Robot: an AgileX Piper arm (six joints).
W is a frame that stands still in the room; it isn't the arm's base.
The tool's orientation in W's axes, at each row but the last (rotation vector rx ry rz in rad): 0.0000, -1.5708, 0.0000; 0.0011, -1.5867, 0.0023; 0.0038, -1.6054, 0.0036; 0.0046, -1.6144, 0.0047; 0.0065, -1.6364, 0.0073; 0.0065, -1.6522, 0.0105; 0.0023, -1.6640, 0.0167; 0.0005, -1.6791, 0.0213
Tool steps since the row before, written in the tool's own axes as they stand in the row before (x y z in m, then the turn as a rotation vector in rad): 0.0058, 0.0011, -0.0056, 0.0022, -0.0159, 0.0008; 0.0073, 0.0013, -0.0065, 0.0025, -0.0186, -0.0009; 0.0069, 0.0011, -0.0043, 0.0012, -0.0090, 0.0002; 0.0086, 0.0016, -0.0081, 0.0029, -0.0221, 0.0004; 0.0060, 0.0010, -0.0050, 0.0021, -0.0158, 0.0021; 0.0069, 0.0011, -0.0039, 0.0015, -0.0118, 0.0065; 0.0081, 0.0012, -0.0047, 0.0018, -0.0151, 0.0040; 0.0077, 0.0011, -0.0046, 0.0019, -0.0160, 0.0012
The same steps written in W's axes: 0.0056, 0.0011, 0.0058, -0.0008, -0.0159, 0.0022; 0.0064, 0.0013, 0.0074, 0.0009, -0.0186, 0.0025; 0.0041, 0.0011, 0.0070, -0.0002, -0.0090, 0.0012; 0.0077, 0.0016, 0.0089, -0.0004, -0.0221, 0.0029; 0.0046, 0.0010, 0.0063, -0.0021, -0.0158, 0.0020; 0.0033, 0.0012, 0.0072, -0.0065, -0.0119, 0.0010; 0.0039, 0.0013, 0.0085, -0.0040, -0.0151, 0.0016; 0.0037, 0.0013, 0.0081, -0.0012, -0.0160, 0.0020
